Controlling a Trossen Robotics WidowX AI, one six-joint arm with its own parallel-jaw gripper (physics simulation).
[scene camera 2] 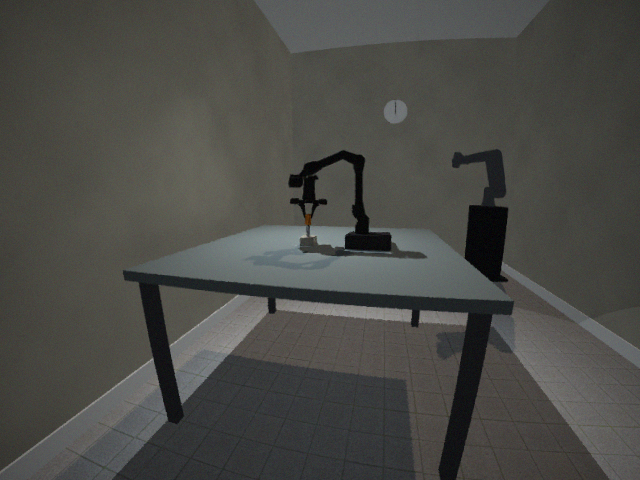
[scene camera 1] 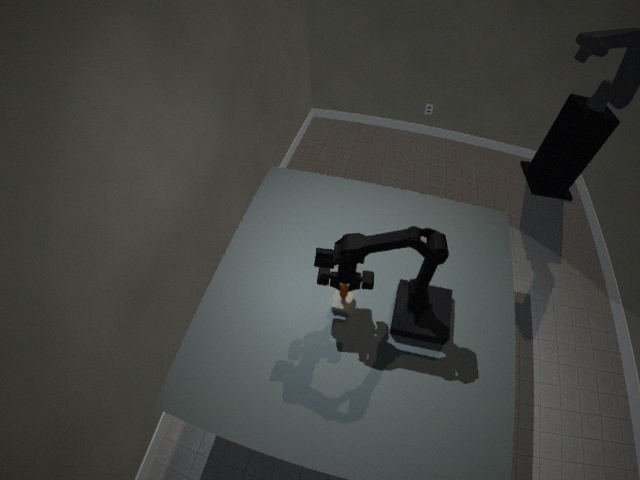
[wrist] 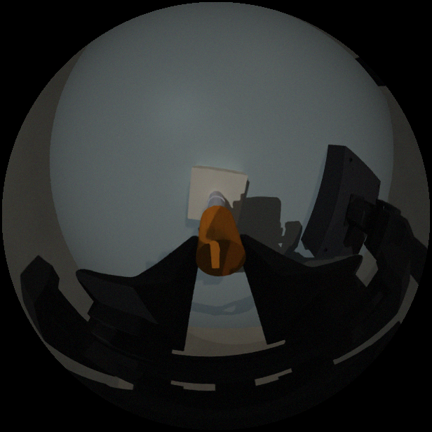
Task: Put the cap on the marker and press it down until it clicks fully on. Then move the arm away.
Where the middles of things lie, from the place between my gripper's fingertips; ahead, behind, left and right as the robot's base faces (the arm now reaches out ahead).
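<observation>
Pale square block [wrist: 204, 179]: 12 cm below my hand. Orange cap [wrist: 219, 252]: 1 cm below my hand.
</observation>
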